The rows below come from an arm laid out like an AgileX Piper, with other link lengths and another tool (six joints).
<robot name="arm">
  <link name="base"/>
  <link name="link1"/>
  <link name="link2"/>
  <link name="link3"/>
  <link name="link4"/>
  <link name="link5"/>
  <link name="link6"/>
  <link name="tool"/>
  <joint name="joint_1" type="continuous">
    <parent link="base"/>
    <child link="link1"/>
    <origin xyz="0 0 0.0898" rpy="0 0 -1.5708"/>
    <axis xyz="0 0 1"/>
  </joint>
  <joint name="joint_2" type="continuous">
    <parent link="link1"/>
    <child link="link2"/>
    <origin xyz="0 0 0" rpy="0 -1.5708 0"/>
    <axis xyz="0 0 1"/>
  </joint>
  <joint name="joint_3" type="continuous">
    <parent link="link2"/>
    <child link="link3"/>
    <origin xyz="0.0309 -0.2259 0" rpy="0 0 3.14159"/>
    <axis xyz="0 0 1"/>
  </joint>
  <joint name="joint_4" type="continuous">
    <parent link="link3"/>
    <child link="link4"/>
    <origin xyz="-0.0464 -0.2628 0" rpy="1.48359 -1.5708 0"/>
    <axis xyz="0 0 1"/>
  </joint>
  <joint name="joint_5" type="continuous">
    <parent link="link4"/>
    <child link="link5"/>
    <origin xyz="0 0 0" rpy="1.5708 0 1.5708"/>
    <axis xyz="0 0 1"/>
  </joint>
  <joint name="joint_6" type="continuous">
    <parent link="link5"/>
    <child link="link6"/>
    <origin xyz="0 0.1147 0" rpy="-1.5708 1.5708 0"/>
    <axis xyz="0 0 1"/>
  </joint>
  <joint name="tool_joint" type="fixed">
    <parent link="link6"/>
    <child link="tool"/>
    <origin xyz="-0.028 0.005 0.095" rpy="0 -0.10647 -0.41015"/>
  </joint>
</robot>
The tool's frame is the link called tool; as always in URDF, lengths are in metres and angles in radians. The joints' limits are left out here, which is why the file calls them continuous.
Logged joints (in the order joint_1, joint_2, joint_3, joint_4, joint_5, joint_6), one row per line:
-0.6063 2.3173 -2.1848 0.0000 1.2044 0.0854
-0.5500 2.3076 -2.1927 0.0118 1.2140 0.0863
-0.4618 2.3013 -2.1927 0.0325 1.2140 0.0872
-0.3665 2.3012 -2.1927 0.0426 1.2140 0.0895
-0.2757 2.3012 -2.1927 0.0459 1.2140 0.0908
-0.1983 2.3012 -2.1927 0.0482 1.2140 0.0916
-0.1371 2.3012 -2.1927 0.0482 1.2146 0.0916
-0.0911 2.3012 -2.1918 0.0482 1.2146 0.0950
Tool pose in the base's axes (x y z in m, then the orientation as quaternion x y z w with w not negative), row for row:
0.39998 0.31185 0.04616 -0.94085 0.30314 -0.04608 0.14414
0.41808 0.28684 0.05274 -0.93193 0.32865 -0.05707 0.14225
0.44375 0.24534 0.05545 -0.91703 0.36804 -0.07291 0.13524
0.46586 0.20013 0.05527 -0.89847 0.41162 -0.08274 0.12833
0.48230 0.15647 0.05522 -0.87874 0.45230 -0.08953 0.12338
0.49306 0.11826 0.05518 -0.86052 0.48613 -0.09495 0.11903
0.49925 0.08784 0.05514 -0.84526 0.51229 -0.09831 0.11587
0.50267 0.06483 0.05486 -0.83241 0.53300 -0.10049 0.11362
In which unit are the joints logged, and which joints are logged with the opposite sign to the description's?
The joints are logged in radians. Opposite sign: joint_1, joint_4.
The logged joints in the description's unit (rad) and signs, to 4 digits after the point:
0.6063 2.3173 -2.1848 0.0000 1.2044 0.0854
0.5500 2.3076 -2.1927 -0.0118 1.2140 0.0863
0.4618 2.3013 -2.1927 -0.0325 1.2140 0.0872
0.3665 2.3012 -2.1927 -0.0426 1.2140 0.0895
0.2757 2.3012 -2.1927 -0.0459 1.2140 0.0908
0.1983 2.3012 -2.1927 -0.0482 1.2140 0.0916
0.1371 2.3012 -2.1927 -0.0482 1.2146 0.0916
0.0911 2.3012 -2.1918 -0.0482 1.2146 0.0950

